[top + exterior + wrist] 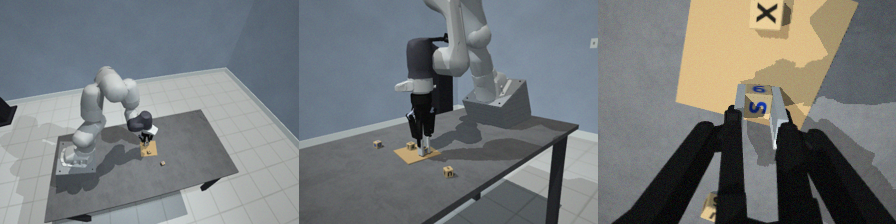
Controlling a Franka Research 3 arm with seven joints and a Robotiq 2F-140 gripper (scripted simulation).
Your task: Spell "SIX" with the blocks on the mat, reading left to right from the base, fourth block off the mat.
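Right now my hand is 40 mm to the left of the tan mat and 40 mm above it.
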